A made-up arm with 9 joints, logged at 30 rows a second.
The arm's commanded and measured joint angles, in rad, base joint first. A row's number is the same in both.
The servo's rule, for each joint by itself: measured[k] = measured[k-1] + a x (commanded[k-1-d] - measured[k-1]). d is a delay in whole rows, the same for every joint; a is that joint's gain. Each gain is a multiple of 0.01, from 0.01 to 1. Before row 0 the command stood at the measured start. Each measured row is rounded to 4 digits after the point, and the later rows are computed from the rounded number. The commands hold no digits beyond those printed.
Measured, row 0:
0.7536, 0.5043, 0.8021, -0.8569, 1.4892, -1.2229, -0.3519, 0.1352, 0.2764
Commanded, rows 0 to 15:
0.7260, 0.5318, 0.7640, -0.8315, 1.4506, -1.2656, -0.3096, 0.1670, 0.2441
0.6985, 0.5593, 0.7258, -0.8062, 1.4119, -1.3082, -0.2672, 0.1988, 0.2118
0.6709, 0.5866, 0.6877, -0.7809, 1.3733, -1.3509, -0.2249, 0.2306, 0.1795
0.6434, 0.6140, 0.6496, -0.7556, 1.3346, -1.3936, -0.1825, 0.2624, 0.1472
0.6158, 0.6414, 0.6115, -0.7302, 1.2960, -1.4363, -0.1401, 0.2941, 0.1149
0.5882, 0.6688, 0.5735, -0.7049, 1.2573, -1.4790, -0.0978, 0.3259, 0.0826
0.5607, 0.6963, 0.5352, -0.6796, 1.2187, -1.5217, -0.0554, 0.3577, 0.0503
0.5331, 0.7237, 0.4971, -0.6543, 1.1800, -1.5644, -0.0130, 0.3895, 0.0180
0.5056, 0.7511, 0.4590, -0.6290, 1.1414, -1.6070, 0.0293, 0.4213, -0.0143
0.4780, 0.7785, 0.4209, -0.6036, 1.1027, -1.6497, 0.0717, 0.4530, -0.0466
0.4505, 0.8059, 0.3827, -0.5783, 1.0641, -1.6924, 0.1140, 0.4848, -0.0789
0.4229, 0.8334, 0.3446, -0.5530, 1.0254, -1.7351, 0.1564, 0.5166, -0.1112
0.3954, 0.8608, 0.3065, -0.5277, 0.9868, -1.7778, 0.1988, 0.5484, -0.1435
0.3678, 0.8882, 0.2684, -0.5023, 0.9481, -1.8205, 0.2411, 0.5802, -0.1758
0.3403, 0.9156, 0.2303, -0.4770, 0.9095, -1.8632, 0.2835, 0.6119, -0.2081
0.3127, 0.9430, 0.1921, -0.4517, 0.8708, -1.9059, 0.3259, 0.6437, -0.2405
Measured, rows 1 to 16:
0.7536, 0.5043, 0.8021, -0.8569, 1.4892, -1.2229, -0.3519, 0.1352, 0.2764
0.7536, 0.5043, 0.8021, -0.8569, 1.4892, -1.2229, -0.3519, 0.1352, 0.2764
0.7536, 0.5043, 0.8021, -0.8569, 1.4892, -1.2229, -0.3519, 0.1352, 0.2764
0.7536, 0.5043, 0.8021, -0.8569, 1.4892, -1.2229, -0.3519, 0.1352, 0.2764
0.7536, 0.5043, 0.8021, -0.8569, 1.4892, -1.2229, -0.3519, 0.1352, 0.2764
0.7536, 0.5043, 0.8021, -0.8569, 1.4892, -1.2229, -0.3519, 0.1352, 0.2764
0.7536, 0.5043, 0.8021, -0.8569, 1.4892, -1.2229, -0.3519, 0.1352, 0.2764
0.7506, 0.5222, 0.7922, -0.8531, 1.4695, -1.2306, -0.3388, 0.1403, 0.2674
0.7449, 0.5463, 0.7749, -0.8461, 1.4401, -1.2446, -0.3166, 0.1497, 0.2518
0.7368, 0.5725, 0.7522, -0.8363, 1.4060, -1.2637, -0.2882, 0.1626, 0.2316
0.7265, 0.5995, 0.7255, -0.8242, 1.3696, -1.2871, -0.2554, 0.1786, 0.2080
0.7143, 0.6267, 0.6959, -0.8101, 1.3321, -1.3140, -0.2197, 0.1971, 0.1819
0.7004, 0.6541, 0.6641, -0.7943, 1.2940, -1.3437, -0.1819, 0.2177, 0.1541
0.6850, 0.6815, 0.6306, -0.7771, 1.2556, -1.3757, -0.1427, 0.2401, 0.1250
0.6683, 0.7089, 0.5959, -0.7587, 1.2170, -1.4097, -0.1025, 0.2640, 0.0950
0.6504, 0.7363, 0.5603, -0.7392, 1.1784, -1.4452, -0.0616, 0.2892, 0.0644
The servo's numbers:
d 7
a 0.11 0.65 0.26 0.15 0.51 0.18 0.31 0.16 0.28

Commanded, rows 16 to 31:
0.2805, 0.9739, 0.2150, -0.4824, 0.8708, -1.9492, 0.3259, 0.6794, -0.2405
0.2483, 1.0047, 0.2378, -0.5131, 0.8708, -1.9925, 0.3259, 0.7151, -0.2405
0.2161, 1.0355, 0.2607, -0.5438, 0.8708, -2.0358, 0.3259, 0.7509, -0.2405
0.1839, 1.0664, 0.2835, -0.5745, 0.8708, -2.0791, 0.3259, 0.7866, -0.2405
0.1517, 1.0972, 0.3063, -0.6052, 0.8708, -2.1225, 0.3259, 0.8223, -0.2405
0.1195, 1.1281, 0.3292, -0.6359, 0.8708, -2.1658, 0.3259, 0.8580, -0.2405
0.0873, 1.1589, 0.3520, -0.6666, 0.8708, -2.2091, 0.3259, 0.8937, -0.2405
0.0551, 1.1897, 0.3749, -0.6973, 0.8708, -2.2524, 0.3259, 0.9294, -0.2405
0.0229, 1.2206, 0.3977, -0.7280, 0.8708, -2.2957, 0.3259, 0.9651, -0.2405
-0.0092, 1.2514, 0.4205, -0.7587, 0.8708, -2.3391, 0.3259, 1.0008, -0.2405
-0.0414, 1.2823, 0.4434, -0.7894, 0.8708, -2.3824, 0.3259, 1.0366, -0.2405
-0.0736, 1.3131, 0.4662, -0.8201, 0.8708, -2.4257, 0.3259, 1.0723, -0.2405
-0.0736, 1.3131, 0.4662, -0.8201, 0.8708, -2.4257, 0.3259, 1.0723, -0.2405
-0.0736, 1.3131, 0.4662, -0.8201, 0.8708, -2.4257, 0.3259, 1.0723, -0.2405
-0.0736, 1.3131, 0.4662, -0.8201, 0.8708, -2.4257, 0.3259, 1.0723, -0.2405
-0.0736, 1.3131, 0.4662, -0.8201, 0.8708, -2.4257, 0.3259, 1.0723, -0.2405
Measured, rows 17 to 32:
0.6314, 0.7637, 0.5241, -0.7189, 1.1398, -1.4820, -0.0203, 0.3154, 0.0333
0.6115, 0.7911, 0.4873, -0.6978, 1.1012, -1.5199, 0.0213, 0.3425, 0.0019
0.5908, 0.8186, 0.4502, -0.6761, 1.0625, -1.5586, 0.0632, 0.3704, -0.0298
0.5693, 0.8460, 0.4128, -0.6538, 1.0239, -1.5981, 0.1052, 0.3989, -0.0616
0.5471, 0.8734, 0.3753, -0.6311, 0.9852, -1.6381, 0.1473, 0.4279, -0.0936
0.5244, 0.9008, 0.3376, -0.6080, 0.9466, -1.6786, 0.1895, 0.4573, -0.1257
0.5011, 0.9282, 0.2998, -0.5846, 0.9079, -1.7195, 0.2318, 0.4871, -0.1578
0.4768, 0.9579, 0.2778, -0.5693, 0.8890, -1.7608, 0.2610, 0.5179, -0.1810
0.4517, 0.9883, 0.2674, -0.5609, 0.8797, -1.8025, 0.2811, 0.5495, -0.1977
0.4258, 1.0190, 0.2657, -0.5583, 0.8752, -1.8445, 0.2950, 0.5817, -0.2097
0.3992, 1.0498, 0.2703, -0.5607, 0.8730, -1.8867, 0.3046, 0.6145, -0.2183
0.3720, 1.0806, 0.2797, -0.5674, 0.8719, -1.9291, 0.3112, 0.6477, -0.2245
0.3442, 1.1115, 0.2926, -0.5777, 0.8713, -1.9717, 0.3158, 0.6813, -0.2290
0.3159, 1.1423, 0.3080, -0.5910, 0.8710, -2.0144, 0.3189, 0.7153, -0.2322
0.2872, 1.1731, 0.3254, -0.6069, 0.8709, -2.0572, 0.3211, 0.7496, -0.2345
0.2581, 1.2040, 0.3442, -0.6251, 0.8708, -2.1001, 0.3226, 0.7841, -0.2362

